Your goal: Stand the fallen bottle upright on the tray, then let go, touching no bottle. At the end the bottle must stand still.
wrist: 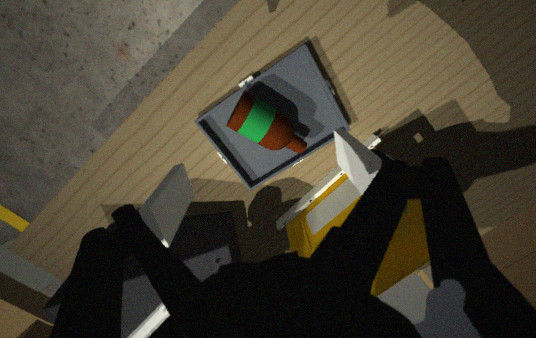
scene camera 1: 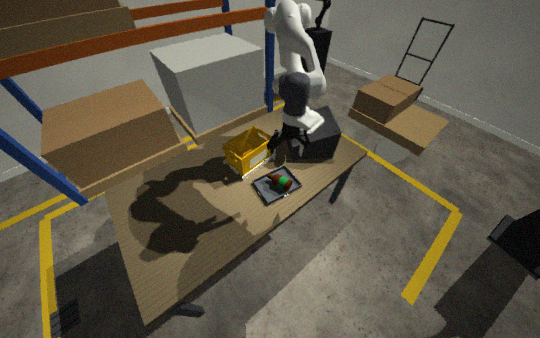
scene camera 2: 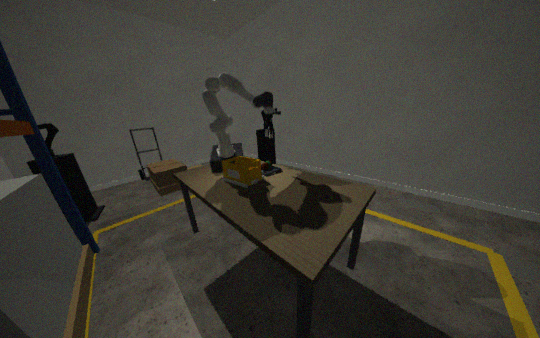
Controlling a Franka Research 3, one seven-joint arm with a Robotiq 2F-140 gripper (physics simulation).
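A brown bottle [scene camera 1: 281, 181] [wrist: 260, 122] with a green band lies on its side in the grey tray [scene camera 1: 265, 193] [wrist: 298, 67]. In the wrist view its base is toward the upper left and its neck points to the lower right, close to the tray's rim on the crate side. In scene camera 2 the bottle and tray are small and partly hidden behind the crate. My gripper [scene camera 1: 288, 149] [scene camera 2: 269, 134] [wrist: 261, 163] is open and empty, raised above the table; in the wrist view the bottle shows beyond the gap between its fingertips, apart from both.
A yellow crate [scene camera 1: 241, 161] [scene camera 2: 243, 171] [wrist: 299, 234] stands close beside the tray, under the right finger in the wrist view. The black block [scene camera 1: 325, 142] at the arm's base stands at the table's end. The tray lies near one long edge of the wooden table [scene camera 1: 225, 270] [scene camera 2: 300, 255].
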